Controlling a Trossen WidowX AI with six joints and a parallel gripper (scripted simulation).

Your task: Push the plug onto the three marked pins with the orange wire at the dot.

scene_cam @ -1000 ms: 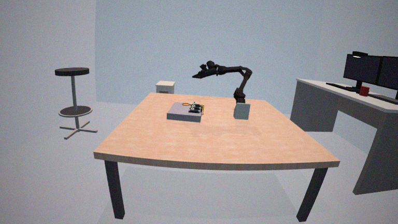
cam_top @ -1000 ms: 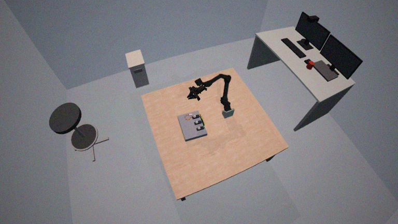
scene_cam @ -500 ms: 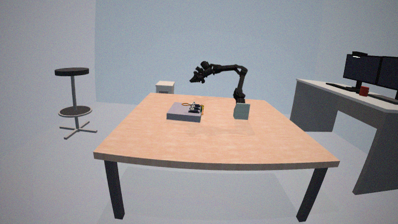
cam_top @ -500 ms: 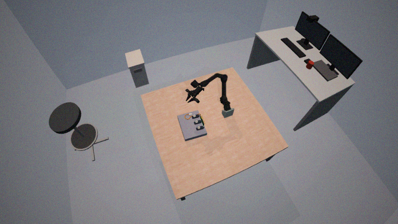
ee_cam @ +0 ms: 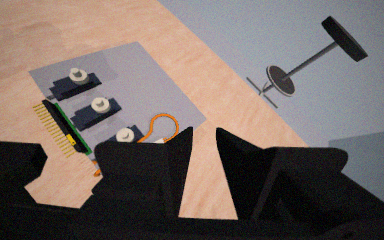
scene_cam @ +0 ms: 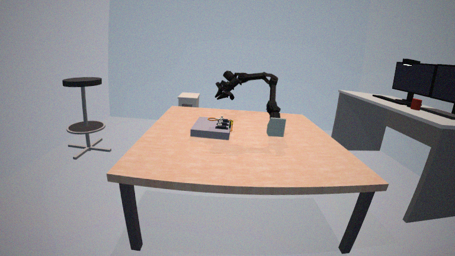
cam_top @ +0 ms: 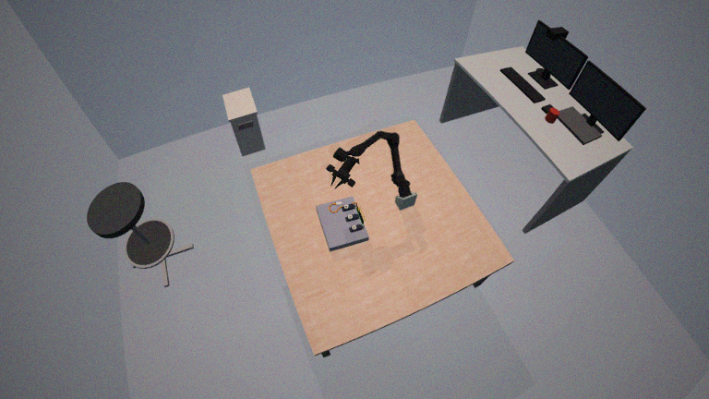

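My gripper tip is now 13 cm to the right of the yellow marked band, 12 cm above it and 11 cm past it. The rest, counted from my gripper tip: grey printed holder: 17 cm below, 15 cm to the left, 5 cm ahead.
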